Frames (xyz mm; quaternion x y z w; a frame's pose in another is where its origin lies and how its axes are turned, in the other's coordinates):
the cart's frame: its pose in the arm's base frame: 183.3 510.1 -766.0 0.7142 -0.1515 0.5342 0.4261
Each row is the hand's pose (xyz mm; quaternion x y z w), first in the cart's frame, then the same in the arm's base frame.
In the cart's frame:
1: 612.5 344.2 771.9 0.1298 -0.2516 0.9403 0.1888
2: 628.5 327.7 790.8 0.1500 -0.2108 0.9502 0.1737
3: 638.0 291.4 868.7 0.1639 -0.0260 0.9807 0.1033
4: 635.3 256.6 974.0 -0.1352 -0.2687 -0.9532 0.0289
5: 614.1 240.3 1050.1 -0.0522 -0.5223 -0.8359 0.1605
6: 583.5 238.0 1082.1 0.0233 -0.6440 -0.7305 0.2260
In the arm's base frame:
1: 676.3 -141.8 -116.8 -0.1821 0.7381 -0.3415 0.5527
2: 705.5 -142.8 -111.1 -0.1566 0.7147 -0.3699 0.5727
3: 782.9 -179.1 -124.0 -0.0089 0.6396 -0.4793 0.6009
4: 872.0 -240.3 -148.9 0.2510 0.4897 -0.6031 0.5774
5: 923.0 -294.4 -180.2 0.4980 0.3223 -0.6514 0.4731
6: 933.1 -325.0 -210.6 0.6260 0.2255 -0.6470 0.3723

